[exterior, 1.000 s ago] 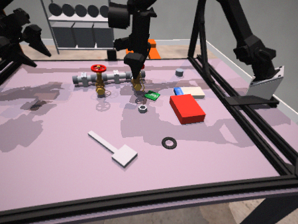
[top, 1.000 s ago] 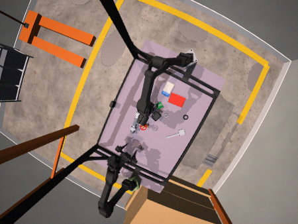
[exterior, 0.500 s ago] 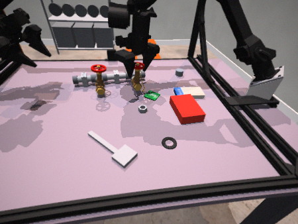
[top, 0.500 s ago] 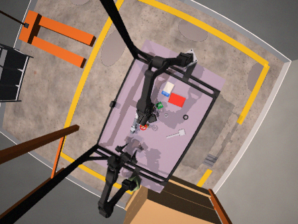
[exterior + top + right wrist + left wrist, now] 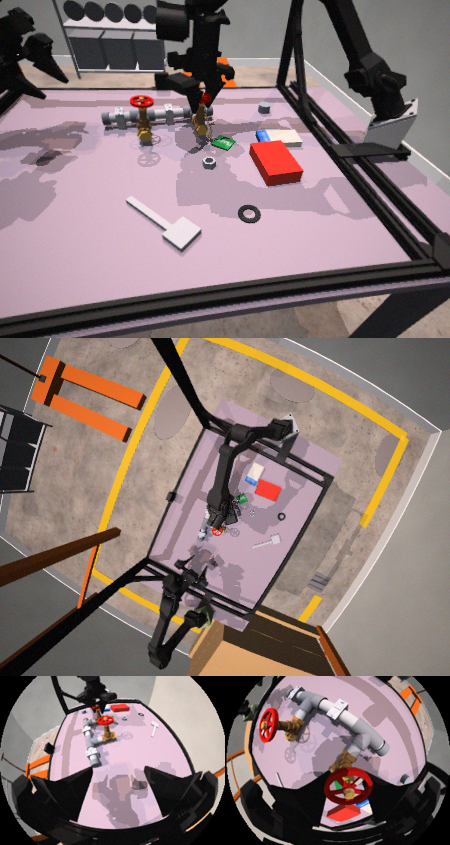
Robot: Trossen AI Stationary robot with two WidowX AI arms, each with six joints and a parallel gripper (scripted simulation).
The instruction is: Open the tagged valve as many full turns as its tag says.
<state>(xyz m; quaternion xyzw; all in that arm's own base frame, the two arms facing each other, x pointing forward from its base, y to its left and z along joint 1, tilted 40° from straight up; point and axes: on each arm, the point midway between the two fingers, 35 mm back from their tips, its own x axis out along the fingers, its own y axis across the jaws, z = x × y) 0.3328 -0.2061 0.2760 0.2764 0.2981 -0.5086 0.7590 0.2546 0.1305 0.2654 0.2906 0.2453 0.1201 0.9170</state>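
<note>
My left gripper is now 60 mm short of the green tag, 40 mm to the right of it and 100 mm above it. Round my left hand: red block: 170 mm ahead, 140 mm to the left, 90 mm below; then grey nut: 140 mm ahead, 10 mm to the right, 90 mm below; then flat grey wrench: 300 mm ahead, 120 mm to the right, 100 mm below.
</note>
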